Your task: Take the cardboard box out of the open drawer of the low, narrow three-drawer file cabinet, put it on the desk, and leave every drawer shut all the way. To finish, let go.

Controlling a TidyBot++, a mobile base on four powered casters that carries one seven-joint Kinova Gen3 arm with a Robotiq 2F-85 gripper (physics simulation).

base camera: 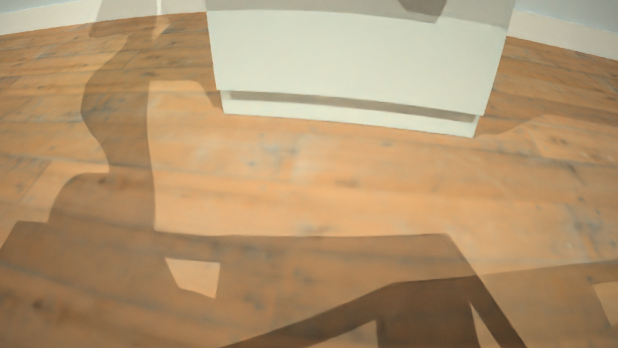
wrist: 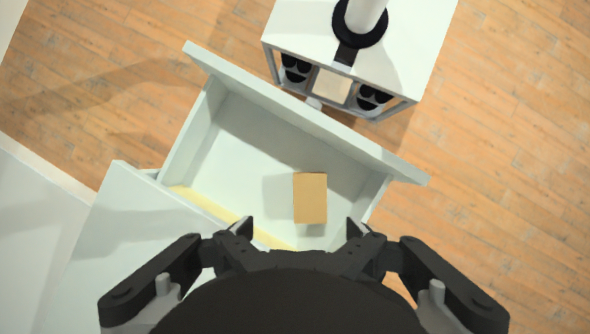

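Note:
The cardboard box [wrist: 310,198] lies in the open drawer [wrist: 235,145], off to one side of the drawer floor, in the wrist view. The drawer stands out from the file cabinet [base camera: 357,62] [wrist: 135,220], whose white front shows at the top of the base camera view. My gripper [wrist: 299,226] is open, with its fingers wide apart. It is above the drawer, and in the wrist view the box shows between and just beyond the fingertips. Nothing is held. The desk does not show clearly in either view.
The robot's own white base [wrist: 420,45], with the arm's column on it, stands close in front of the drawer front [wrist: 305,112]. A white wall with a baseboard [base camera: 565,40] is behind the cabinet. Shadows of the robot fall on the wooden floor [base camera: 310,175].

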